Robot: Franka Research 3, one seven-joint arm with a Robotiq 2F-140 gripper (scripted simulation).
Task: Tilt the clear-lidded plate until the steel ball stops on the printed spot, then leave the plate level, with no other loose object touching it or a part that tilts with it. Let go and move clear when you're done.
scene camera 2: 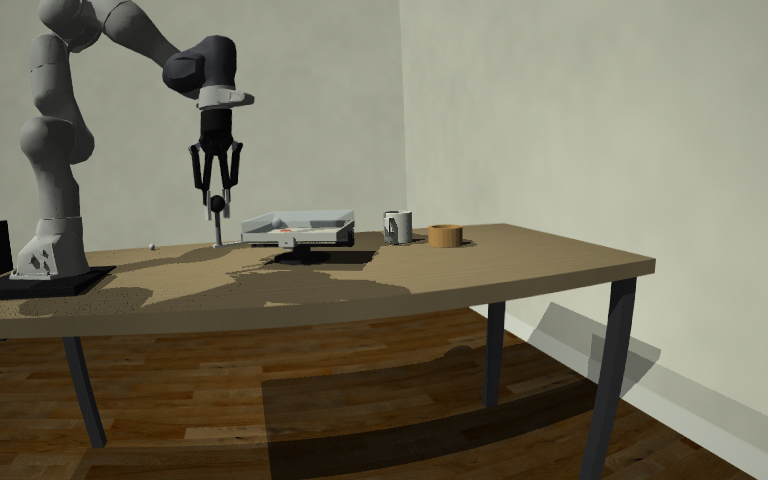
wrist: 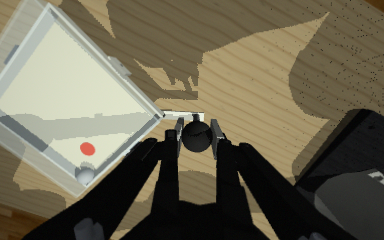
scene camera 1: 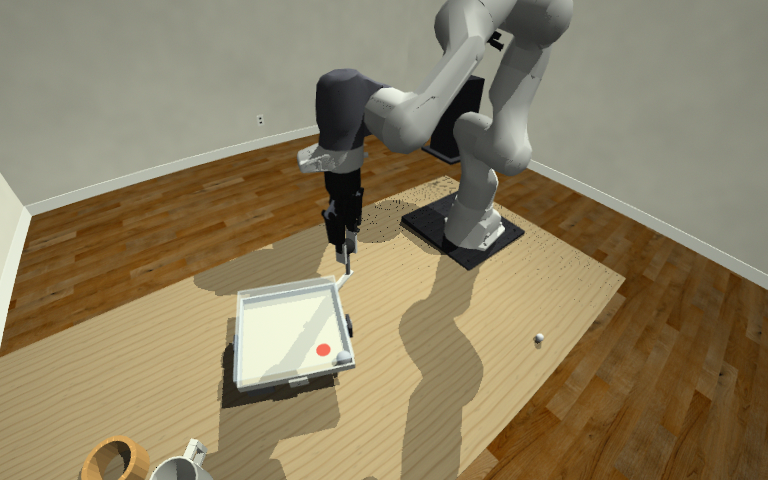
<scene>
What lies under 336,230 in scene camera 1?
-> My gripper.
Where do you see a clear-lidded plate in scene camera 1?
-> At 286,333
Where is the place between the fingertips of my gripper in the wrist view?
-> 196,126
</scene>
